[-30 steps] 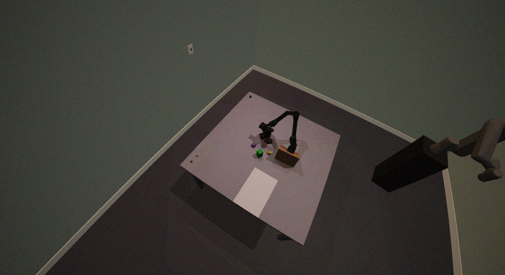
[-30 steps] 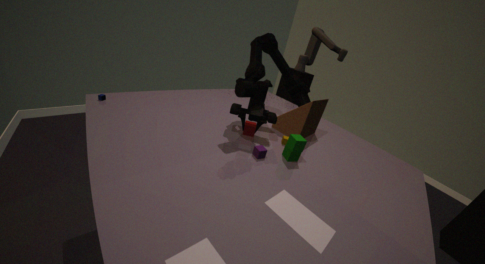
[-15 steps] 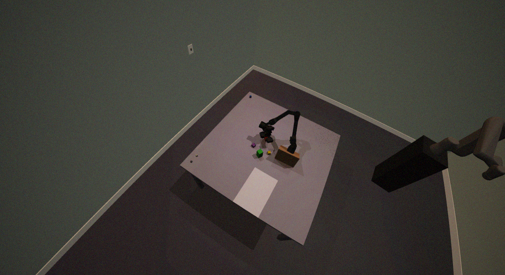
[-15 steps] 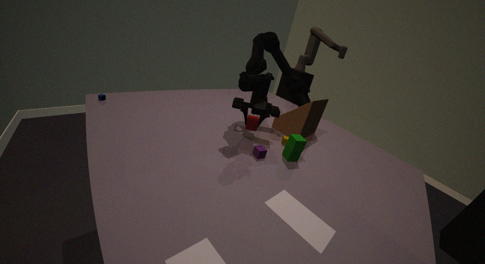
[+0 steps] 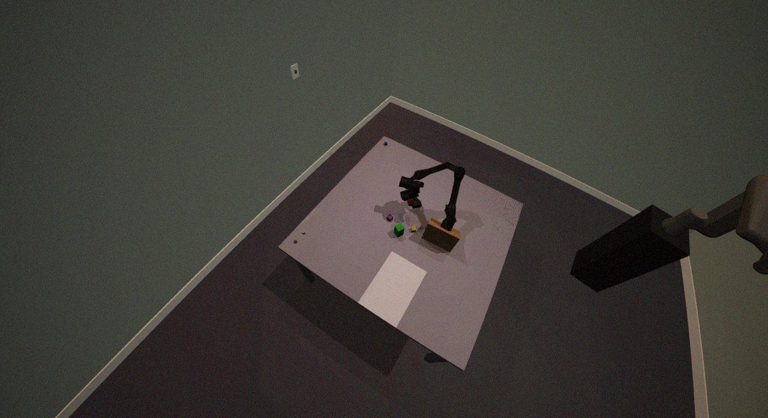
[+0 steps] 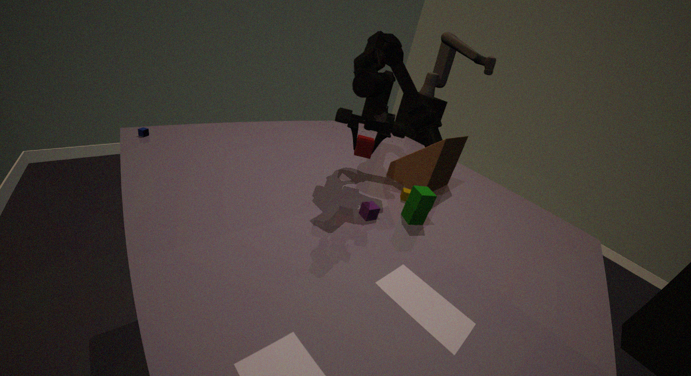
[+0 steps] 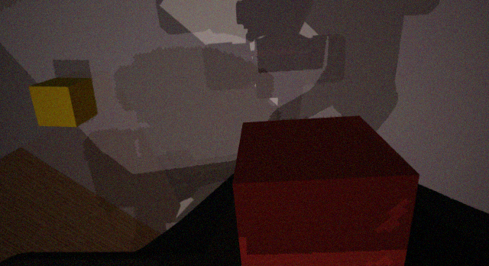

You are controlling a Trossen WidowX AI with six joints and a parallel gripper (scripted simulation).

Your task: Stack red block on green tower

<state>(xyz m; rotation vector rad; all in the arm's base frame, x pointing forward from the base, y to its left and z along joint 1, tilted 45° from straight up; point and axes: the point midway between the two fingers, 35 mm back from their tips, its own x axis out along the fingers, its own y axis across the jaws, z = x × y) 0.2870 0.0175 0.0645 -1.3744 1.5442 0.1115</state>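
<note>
Right now the yellow cube is 12 cm behind my gripper tip, 11 cm to the left of it and 9 cm below it. Also, from my gripper tip: red block 2 cm above; then blue cube 55 cm ahead, 42 cm to the right, 10 cm below; then purple cube 6 cm ahead, 14 cm to the left, 9 cm below.
</note>
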